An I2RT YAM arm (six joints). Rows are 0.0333 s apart.
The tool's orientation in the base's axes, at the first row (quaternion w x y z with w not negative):
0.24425, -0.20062, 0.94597, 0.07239
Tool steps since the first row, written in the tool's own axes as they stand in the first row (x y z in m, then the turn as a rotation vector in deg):
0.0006, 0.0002, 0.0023, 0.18, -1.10, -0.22
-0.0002, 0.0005, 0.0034, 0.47, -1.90, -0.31
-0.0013, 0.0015, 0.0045, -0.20, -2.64, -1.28
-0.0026, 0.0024, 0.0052, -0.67, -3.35, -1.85
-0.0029, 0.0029, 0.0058, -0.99, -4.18, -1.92
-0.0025, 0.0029, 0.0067, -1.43, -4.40, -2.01
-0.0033, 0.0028, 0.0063, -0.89, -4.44, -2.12
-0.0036, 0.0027, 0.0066, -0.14, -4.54, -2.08
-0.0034, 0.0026, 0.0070, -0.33, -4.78, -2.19
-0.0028, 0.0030, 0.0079, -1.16, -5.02, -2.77
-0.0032, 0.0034, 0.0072, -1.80, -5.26, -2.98
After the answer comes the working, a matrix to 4 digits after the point.
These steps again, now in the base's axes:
0.0004, 0.0005, -0.0023, 0.22, -1.11, 0.06
0.0014, 0.0013, -0.0028, 0.28, -1.96, -0.04
0.0024, 0.0029, -0.0032, 0.70, -2.63, 1.11
0.0033, 0.0043, -0.0032, 1.12, -3.25, 1.81
0.0036, 0.0050, -0.0035, 1.70, -3.91, 1.99
0.0037, 0.0051, -0.0045, 2.10, -3.98, 2.28
0.0042, 0.0052, -0.0038, 1.64, -4.23, 2.11
0.0046, 0.0052, -0.0039, 1.10, -4.57, 1.70
0.0047, 0.0052, -0.0043, 1.30, -4.75, 1.88
0.0044, 0.0055, -0.0054, 1.81, -4.81, 2.78
0.0043, 0.0059, -0.0046, 2.33, -4.86, 3.27

The tool's axes in the first row as the columns of a matrix, in the base's axes (rounded; the answer above uses it unrounded):
-0.8002, -0.4149, 0.4331
-0.3442, 0.9090, 0.2350
-0.4911, 0.0390, -0.8702

